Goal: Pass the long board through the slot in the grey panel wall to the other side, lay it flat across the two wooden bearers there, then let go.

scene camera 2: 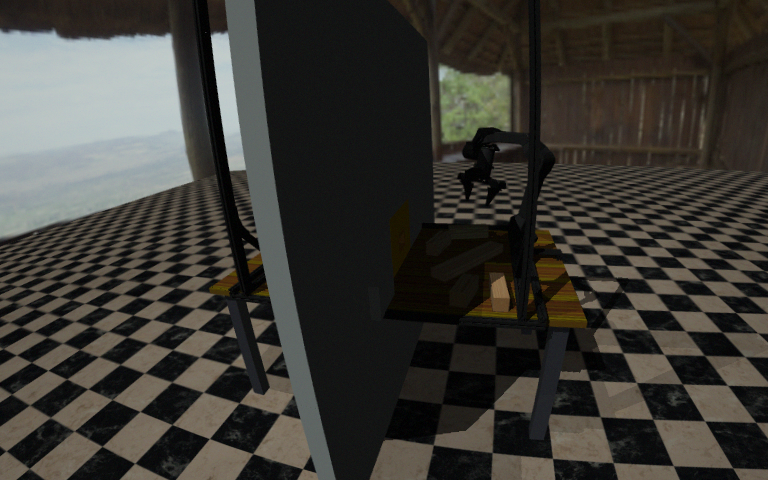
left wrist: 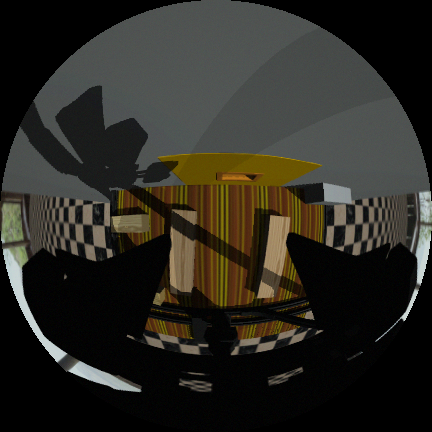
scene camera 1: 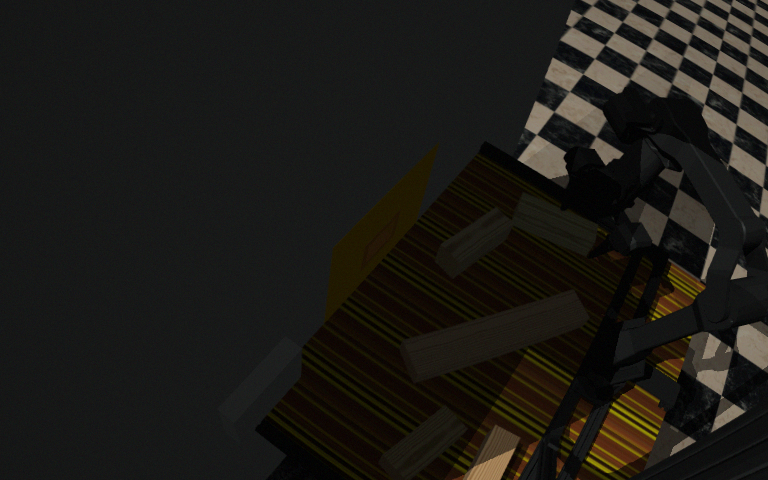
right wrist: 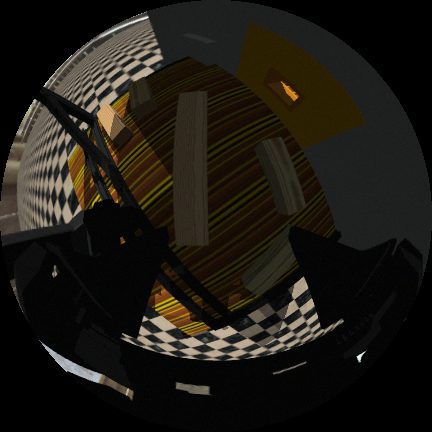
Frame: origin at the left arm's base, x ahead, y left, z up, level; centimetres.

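Seen in the pictures: left gripper, between the fingertips: (left wrist: 230,239); right gripper, between the fingertips: (scene camera 2: 476,203) (scene camera 1: 575,233) (right wrist: 230,232); left arm's base, origin of its link: (left wrist: 220,319); right arm's base, origin of its link: (scene camera 1: 595,385) (right wrist: 126,219).
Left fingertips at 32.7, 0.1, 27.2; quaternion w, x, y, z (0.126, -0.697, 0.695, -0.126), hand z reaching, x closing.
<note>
Offsets run from my left fingertips to a thing's top centre, as dx, dy, dz. "spot": to the spot under its first point.
The long board @[+39.9, -1.4, -25.9] (scene camera 1: 492,336) (scene camera 2: 467,260) (right wrist: 191,170) lies flat on the striped table, in dim light, apart from the grey panel wall (scene camera 1: 169,169) (scene camera 2: 339,169) (left wrist: 225,75) (right wrist: 375,175). The slot @[spot: +15.0, -2.0, -22.8] (scene camera 1: 380,240) (left wrist: 239,176) (right wrist: 284,89) is a small rectangle in the wall's yellow patch. My right gripper (scene camera 2: 478,200) (right wrist: 230,232) is open and empty, raised above the table's far end in scene camera 2. In the left wrist view, two wooden bearers @[-9.1, +11.0, -25.3] (left wrist: 183,250) @[-10.7, -14.7, -25.3] (left wrist: 274,255) lie side by side, apart, on the other side. My left gripper (left wrist: 230,239) is open and empty above them.
Around the long board lie a pale block @[+37.7, +26.6, -24.4] (scene camera 1: 555,223) (right wrist: 270,267) and shorter blocks @[+27.0, +11.7, -24.1] (scene camera 1: 474,243) @[+39.8, -25.9, -24.4] (scene camera 1: 421,441) @[+49.8, -25.2, -24.7] (scene camera 2: 499,291). Another pale block @[-0.7, +28.5, -24.4] (left wrist: 131,223) lies beyond the bearers' left. A grey block @[spot: +17.7, -35.0, -19.1] (scene camera 1: 260,384) (left wrist: 336,193) juts by the wall. A black frame post (scene camera 2: 535,113) rises at the table's edge.
</note>
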